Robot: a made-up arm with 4 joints. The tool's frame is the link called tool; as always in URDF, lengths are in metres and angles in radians.
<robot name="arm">
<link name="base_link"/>
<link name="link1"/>
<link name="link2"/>
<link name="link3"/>
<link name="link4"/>
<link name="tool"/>
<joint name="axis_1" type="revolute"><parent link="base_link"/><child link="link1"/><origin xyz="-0.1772 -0.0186 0.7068" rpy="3.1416 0 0"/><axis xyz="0 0 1"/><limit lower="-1.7" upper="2.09"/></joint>
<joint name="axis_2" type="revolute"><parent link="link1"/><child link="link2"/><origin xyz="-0.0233 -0.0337 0.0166" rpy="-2.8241 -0.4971 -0.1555"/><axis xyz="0 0 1"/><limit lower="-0.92" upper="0.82"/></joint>
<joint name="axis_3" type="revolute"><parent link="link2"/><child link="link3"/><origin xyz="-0.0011 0.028 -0.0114" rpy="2.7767 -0.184 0.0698"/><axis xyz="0 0 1"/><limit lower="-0.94" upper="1.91"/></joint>
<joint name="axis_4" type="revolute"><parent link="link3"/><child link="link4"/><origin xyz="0.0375 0.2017 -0.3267" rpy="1.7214 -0.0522 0.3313"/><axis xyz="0 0 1"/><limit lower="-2.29" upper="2.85"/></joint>
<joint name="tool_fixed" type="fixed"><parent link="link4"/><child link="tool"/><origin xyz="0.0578 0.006 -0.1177" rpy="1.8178 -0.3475 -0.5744"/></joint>
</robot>
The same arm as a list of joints. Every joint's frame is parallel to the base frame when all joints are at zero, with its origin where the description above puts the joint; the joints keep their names.
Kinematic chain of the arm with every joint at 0, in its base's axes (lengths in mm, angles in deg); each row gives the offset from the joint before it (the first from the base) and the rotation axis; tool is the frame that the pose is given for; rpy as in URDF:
axis_1: xyz -177.2 -18.6 706.8 axis -z
axis_2: xyz -23.3 33.7 -16.6 axis 0.495918 -0.238308 0.83503
axis_3: xyz -6.6 29.5 -1.3 axis -0.285794 -0.085398 -0.954479
axis_4: xyz 163.8 -164.7 308.0 axis 0.190599 0.981593 0.0121
tool: xyz 29.6 -125.3 -25.5 rpy 9.83 -13.75 9.36
Joint limits (deg, base to tool): -97.40..119.75 -52.71..46.98 -53.86..109.43 -131.21..163.29

